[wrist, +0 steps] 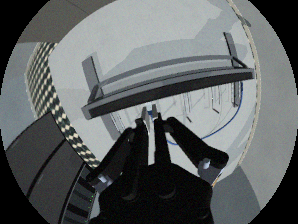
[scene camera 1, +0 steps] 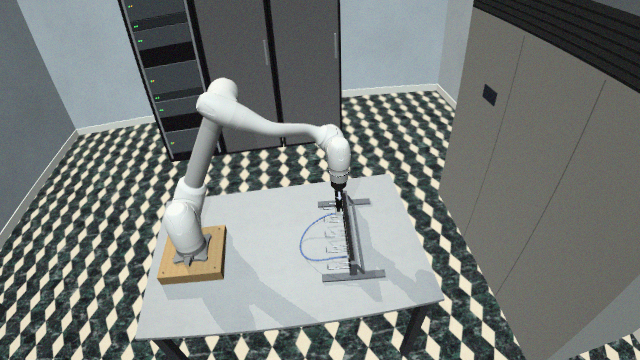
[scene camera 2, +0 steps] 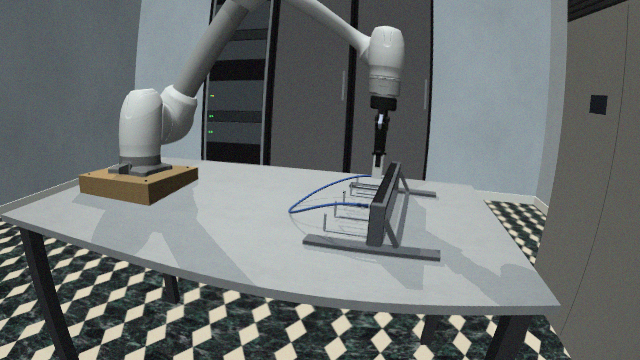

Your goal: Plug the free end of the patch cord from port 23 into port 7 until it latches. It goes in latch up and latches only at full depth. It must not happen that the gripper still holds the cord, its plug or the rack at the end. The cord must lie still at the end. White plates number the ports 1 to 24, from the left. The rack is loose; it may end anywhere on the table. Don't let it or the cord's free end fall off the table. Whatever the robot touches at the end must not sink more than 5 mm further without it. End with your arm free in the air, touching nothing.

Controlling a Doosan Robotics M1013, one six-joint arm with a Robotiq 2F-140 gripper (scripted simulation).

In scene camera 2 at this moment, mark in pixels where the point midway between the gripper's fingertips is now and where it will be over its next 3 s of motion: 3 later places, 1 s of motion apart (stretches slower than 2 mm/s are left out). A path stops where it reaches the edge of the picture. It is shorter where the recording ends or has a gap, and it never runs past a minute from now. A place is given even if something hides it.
My gripper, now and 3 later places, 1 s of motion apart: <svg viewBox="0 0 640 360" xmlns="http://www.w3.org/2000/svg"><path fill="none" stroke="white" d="M376 177L379 177L380 178L381 165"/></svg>
